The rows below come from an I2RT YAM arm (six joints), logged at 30 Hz.
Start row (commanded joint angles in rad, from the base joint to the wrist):
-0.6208, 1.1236, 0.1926, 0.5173, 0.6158, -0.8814
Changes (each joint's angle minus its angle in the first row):
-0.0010, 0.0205, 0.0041, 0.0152, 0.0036, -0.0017
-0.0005, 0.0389, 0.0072, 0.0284, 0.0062, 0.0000
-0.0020, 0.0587, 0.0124, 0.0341, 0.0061, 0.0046
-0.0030, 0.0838, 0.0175, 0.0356, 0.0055, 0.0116
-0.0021, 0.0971, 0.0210, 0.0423, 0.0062, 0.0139
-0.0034, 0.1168, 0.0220, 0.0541, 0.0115, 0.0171
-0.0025, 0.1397, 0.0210, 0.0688, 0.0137, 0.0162
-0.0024, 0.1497, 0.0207, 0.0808, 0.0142, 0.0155
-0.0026, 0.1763, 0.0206, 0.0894, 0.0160, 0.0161
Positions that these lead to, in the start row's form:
-0.6218, 1.1441, 0.1967, 0.5325, 0.6194, -0.8831
-0.6213, 1.1625, 0.1998, 0.5457, 0.6220, -0.8814
-0.6228, 1.1823, 0.2050, 0.5514, 0.6219, -0.8768
-0.6238, 1.2074, 0.2101, 0.5529, 0.6213, -0.8698
-0.6229, 1.2207, 0.2136, 0.5596, 0.6220, -0.8675
-0.6242, 1.2404, 0.2146, 0.5714, 0.6273, -0.8643
-0.6233, 1.2633, 0.2136, 0.5861, 0.6295, -0.8652
-0.6232, 1.2733, 0.2133, 0.5981, 0.6300, -0.8659
-0.6234, 1.2999, 0.2132, 0.6067, 0.6318, -0.8653

